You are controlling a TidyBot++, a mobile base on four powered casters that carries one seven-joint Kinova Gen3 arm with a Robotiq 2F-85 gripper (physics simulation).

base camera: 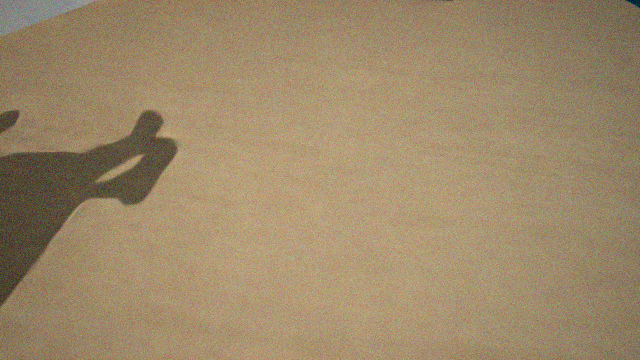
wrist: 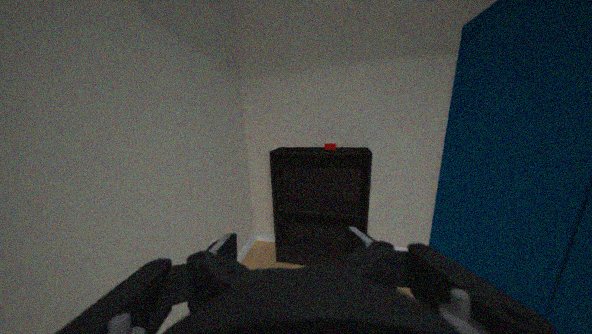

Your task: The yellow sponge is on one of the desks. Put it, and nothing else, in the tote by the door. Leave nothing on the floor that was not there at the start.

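Places are measured from the arm's base along level axes (x ahead, y left, z up), in centimetres.
Pixels of known places: gripper, fingertip midpoint: (wrist: pixel 291 242).
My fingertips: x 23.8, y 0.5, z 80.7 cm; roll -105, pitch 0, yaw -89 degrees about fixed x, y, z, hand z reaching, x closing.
Behind a point stands the place of what it marks.
My gripper (wrist: pixel 291 242) {x 23.8, y 0.5, z 80.7 cm} is open, with its two fingers spread wide at the bottom of the wrist view and no object between them. In the base camera view the gripper does not show; a dark shadow with finger-like shapes lies on the floor at the left. The yellow sponge, the desks and the tote do not show in either view.
A black cabinet or shelf (wrist: pixel 320 185) {x 181.4, y -29.2, z 29.9 cm} stands against the far wall in the wrist view, with a small red block (wrist: pixel 330 146) {x 165.4, y -34.8, z 69.2 cm} on its top. A tall blue panel (wrist: pixel 515 150) {x 97.2, y -109.0, z 73.0 cm} stands at the right. A pale wall (wrist: pixel 125 125) {x 98.5, y 70.3, z 90.5 cm} runs along the left. Tan floor (base camera: pixel 380 200) {x 44.1, y -13.0, z -39.6 cm} fills most of the base camera view.
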